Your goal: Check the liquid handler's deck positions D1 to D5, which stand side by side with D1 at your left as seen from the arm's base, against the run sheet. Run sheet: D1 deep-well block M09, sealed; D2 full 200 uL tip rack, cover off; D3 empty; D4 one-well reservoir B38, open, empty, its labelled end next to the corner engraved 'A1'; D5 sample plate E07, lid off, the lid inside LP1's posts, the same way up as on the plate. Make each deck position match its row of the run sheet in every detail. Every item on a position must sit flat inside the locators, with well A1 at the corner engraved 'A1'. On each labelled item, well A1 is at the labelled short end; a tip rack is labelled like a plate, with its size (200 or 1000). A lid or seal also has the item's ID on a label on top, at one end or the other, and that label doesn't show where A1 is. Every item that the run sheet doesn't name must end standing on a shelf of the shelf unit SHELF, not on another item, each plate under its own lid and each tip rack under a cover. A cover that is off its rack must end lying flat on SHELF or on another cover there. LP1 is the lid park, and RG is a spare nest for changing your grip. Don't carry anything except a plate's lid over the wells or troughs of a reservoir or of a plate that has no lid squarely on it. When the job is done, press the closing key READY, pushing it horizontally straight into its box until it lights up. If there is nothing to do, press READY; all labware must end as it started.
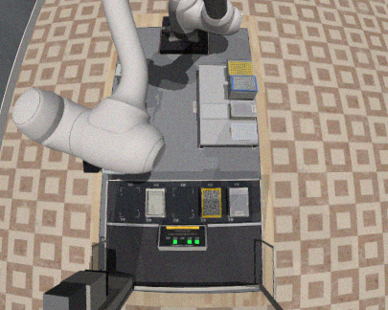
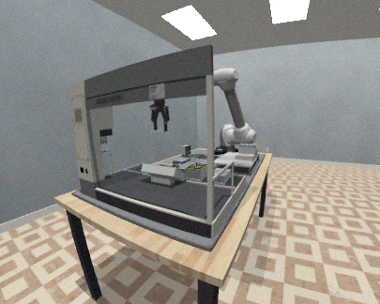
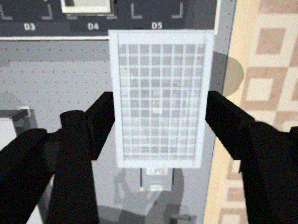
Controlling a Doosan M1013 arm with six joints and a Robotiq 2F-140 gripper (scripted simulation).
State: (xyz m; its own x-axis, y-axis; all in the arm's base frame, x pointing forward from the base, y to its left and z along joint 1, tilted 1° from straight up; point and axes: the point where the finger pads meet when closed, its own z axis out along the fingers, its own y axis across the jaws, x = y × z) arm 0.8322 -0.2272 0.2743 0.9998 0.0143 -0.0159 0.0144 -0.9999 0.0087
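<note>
Right now the white well plate is 2 cm below my hand. Also, from my hand: dark nest: 8 cm behind, 1 cm to the right, 30 cm below; then cream one-well reservoir: 17 cm ahead, 12 cm to the left, 25 cm below; then flat lid: 29 cm behind, 1 cm to the right, 29 cm below.
</note>
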